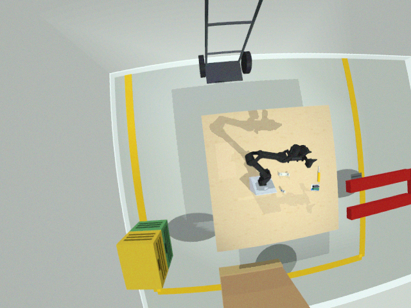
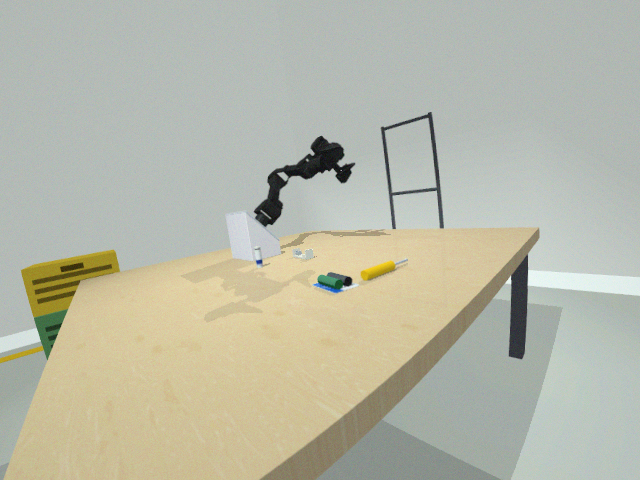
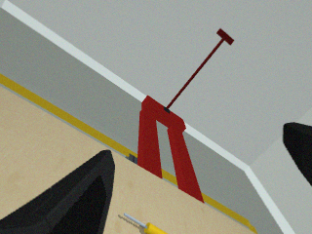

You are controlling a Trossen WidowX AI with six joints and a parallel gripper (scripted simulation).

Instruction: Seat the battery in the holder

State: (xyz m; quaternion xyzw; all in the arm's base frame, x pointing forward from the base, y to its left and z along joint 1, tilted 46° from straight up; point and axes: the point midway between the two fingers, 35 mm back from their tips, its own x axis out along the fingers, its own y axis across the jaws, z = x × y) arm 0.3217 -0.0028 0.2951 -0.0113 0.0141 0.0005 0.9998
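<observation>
My gripper tip is now 120 mm past the battery, 320 mm to the left of it and 290 mm above it. The rest, counted from my gripper tip: yellow-handled screwdriver (280 mm ahead, 200 mm to the right, 310 mm below).
</observation>
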